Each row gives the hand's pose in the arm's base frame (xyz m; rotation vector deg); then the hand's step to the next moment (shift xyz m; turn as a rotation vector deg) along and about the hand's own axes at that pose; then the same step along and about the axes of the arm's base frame.
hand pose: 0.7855 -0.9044 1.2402 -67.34 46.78 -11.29
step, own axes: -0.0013 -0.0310 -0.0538 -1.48 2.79 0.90
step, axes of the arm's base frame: -0.0280 -0.0517 0.0201 -1.19 2.59 -1.63
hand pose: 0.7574 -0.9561 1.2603 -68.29 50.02 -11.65
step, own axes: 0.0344 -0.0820 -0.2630 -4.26 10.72 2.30
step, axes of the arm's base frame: -0.1327 -0.2421 0.0294 -4.43 8.31 -7.05
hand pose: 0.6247 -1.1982 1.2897 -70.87 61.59 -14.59
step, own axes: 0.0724 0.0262 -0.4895 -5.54 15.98 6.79
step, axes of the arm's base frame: -0.3493 -0.3502 -0.0298 -3.59 13.97 -11.14
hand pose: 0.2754 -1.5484 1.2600 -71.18 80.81 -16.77
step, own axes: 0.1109 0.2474 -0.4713 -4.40 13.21 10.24
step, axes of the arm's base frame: -0.4894 -0.2073 -0.1146 0.93 13.57 -10.67
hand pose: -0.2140 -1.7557 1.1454 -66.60 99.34 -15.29
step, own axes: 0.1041 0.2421 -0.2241 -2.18 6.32 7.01
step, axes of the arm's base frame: -0.3275 -0.0293 -0.1076 2.17 7.22 -6.08
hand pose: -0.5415 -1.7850 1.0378 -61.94 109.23 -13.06
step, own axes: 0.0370 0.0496 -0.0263 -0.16 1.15 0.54
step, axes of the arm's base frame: -0.0575 -0.0050 -0.0344 -0.23 0.95 -0.83
